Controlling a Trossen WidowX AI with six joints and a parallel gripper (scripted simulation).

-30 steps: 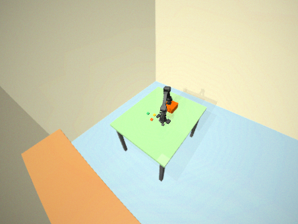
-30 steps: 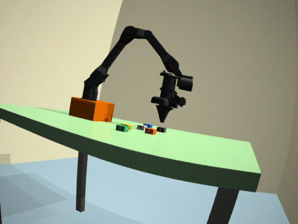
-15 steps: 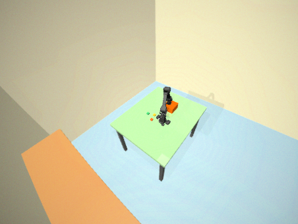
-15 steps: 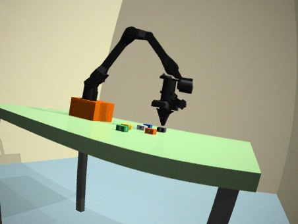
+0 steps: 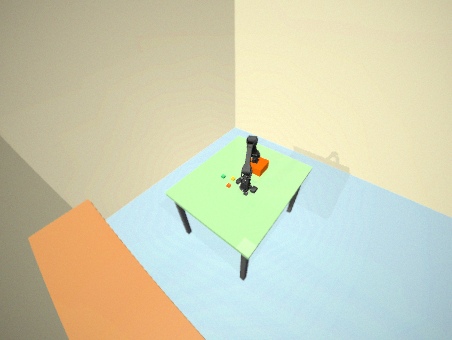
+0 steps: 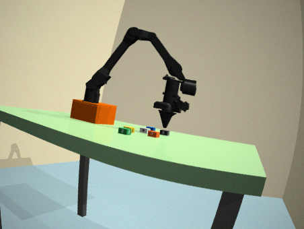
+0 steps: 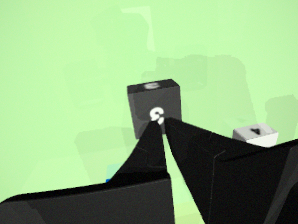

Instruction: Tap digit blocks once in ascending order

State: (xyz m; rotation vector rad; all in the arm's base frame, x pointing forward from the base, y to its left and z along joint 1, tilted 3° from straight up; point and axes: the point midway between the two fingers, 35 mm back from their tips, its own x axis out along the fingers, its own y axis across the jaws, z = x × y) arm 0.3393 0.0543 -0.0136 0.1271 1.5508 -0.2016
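My gripper tip is now 2 cm above the dark grey block. From my gripper tip the other things lie so: blue block: 7 cm behind, 5 cm to the left, 2 cm below; then orange block: 17 cm to the right, 2 cm below, 1 cm behind; then white block: 7 cm to the right, 7 cm behind, 2 cm below.
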